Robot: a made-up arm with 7 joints. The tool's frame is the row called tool. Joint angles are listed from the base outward.
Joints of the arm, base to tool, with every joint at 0 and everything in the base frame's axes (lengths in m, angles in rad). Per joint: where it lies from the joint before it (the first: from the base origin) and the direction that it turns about. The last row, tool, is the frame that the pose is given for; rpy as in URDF.
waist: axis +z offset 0 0 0.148
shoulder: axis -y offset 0 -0.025 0.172
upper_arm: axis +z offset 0 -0.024 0.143
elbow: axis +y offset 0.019 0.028 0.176
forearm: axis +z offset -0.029 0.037 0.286
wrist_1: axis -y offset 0 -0.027 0.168
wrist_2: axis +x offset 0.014 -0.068 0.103
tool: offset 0 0 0 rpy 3.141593 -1.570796 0
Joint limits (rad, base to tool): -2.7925..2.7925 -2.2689..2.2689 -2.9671..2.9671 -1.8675..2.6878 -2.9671..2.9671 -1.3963..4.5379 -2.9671..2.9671
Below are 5 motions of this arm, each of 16 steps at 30 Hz.
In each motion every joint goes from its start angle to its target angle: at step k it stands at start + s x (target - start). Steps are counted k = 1, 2, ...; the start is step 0. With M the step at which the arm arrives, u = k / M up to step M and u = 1 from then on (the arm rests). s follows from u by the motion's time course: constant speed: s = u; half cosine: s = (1 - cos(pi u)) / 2; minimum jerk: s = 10 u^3 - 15 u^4 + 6 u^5.
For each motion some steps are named. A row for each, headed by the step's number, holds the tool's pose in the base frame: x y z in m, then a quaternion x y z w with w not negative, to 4 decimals.
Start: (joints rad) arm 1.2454 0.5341 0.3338 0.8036 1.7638 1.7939 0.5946
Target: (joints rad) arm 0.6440 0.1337 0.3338 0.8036 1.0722 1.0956 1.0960
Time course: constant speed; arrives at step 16
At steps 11, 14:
11: 0.1243 0.1825 1.0360 -0.3461 0.0221 0.1337 0.9284
14: 0.1828 0.1987 1.0354 -0.4241 0.0411 0.0876 0.9004

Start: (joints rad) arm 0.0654 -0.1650 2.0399 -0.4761 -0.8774 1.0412 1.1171
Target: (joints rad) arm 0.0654 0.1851 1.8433 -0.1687 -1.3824 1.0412 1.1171
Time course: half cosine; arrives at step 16
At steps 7, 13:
7: 0.0710 -0.3595 1.0721 -0.1708 0.1739 -0.4626 0.8524
13: -0.1592 -0.3048 1.1020 -0.1543 0.0959 -0.6317 0.7537

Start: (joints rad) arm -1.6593 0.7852 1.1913 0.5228 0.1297 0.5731 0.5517
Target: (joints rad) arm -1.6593 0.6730 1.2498 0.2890 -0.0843 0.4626 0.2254
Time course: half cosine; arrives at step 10
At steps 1, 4, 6, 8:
1: 0.2020 0.4811 0.9900 0.6200 -0.0241 0.7677 0.1601
4: 0.1671 0.4871 1.0064 0.6019 0.0056 0.7706 0.2094
6: 0.1315 0.4896 1.0212 0.5819 0.0288 0.7713 0.2564
8: 0.1013 0.4893 1.0324 0.5645 0.0435 0.7701 0.2939

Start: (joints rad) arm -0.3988 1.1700 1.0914 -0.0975 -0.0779 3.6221 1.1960
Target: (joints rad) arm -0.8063 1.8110 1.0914 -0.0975 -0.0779 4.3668 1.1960
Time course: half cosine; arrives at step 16
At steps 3, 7, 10, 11, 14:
3: -0.6010 0.1963 0.5725 0.7631 -0.4694 0.2756 0.3484
7: -0.6046 0.3137 0.4526 0.7055 -0.4761 0.4281 0.3039
10: -0.5790 0.4111 0.3326 0.6350 -0.4498 0.5595 0.2852
11: -0.5662 0.4370 0.2947 0.6116 -0.4359 0.5963 0.2837
14: -0.5315 0.4858 0.2116 0.5595 -0.3969 0.6690 0.2862

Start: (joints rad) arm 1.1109 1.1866 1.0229 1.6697 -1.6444 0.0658 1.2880
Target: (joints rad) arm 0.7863 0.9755 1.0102 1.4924 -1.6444 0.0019 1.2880
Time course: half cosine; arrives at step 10
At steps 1, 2, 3, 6, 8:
1: -0.5526 -0.0187 0.6995 -0.2705 0.0642 -0.9163 0.2882
2: -0.5521 -0.0072 0.7066 -0.2758 0.0666 -0.9170 0.2805
3: -0.5505 0.0108 0.7178 -0.2841 0.0708 -0.9177 0.2684
6: -0.5345 0.0841 0.7642 -0.3177 0.0923 -0.9181 0.2183
8: -0.5185 0.1242 0.7906 -0.3361 0.1074 -0.9163 0.1897

